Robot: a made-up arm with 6 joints.
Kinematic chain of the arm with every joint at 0, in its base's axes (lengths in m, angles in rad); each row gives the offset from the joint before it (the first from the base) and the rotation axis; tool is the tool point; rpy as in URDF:
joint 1: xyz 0 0 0.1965 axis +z
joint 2: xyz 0 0 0 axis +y
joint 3: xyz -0.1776 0 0.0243 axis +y
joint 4: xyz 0.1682 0 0.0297 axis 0.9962 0 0.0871
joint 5: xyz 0 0 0 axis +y
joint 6: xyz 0.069 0 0.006 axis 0.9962 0 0.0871
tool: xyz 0 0 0 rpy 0 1.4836 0
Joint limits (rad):
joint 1: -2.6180..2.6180
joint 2: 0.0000..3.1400
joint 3: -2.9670..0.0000
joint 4: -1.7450..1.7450
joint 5: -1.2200..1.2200
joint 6: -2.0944..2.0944
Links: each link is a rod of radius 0.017 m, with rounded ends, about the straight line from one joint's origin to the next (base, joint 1, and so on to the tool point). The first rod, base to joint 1, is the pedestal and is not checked.
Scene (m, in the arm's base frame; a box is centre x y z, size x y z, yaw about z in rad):
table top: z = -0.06
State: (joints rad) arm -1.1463 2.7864 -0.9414 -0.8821 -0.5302 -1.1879
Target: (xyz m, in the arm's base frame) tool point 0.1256 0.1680 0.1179
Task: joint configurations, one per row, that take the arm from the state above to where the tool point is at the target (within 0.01 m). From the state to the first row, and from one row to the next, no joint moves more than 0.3 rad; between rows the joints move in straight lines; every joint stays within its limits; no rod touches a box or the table.
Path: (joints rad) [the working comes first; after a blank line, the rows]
Joints at the target: 0.6704 2.2702 -0.7673 -1.1596 -1.0057 -1.1879
Straight joint move there: clear.

1: -0.8868 2.7127 -0.9165 -0.9217 -0.5981 -1.1879
2: -0.6272 2.6389 -0.8917 -0.9614 -0.6660 -1.1879
3: -0.3677 2.5652 -0.8668 -1.0010 -0.7340 -1.1879
4: -0.1082 2.4914 -0.8419 -1.0407 -0.8019 -1.1879
5: 0.1514 2.4177 -0.8171 -1.0803 -0.8698 -1.1879
6: 0.4109 2.3439 -0.7922 -1.1200 -0.9377 -1.1879
7: 0.6704 2.2702 -0.7673 -1.1596 -1.0057 -1.1879

